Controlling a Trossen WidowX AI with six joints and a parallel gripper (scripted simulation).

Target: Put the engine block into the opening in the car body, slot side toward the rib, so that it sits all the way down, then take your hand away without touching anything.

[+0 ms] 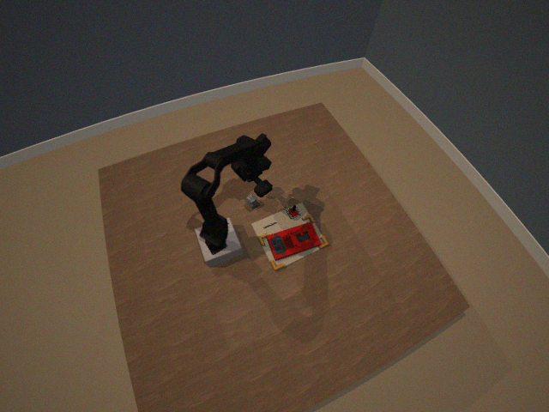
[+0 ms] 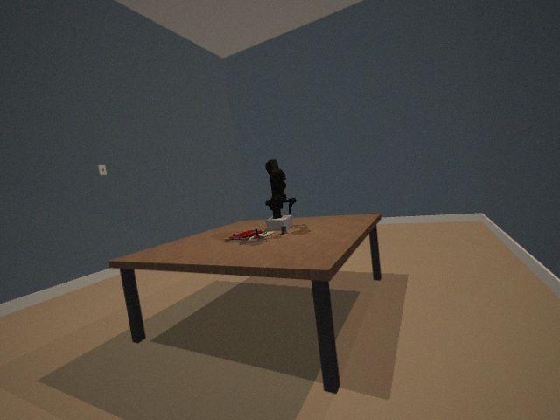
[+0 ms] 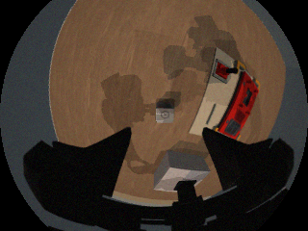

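The grey engine block is 9 cm below my gripper tip, 1 cm to the right of it and 1 cm behind it.
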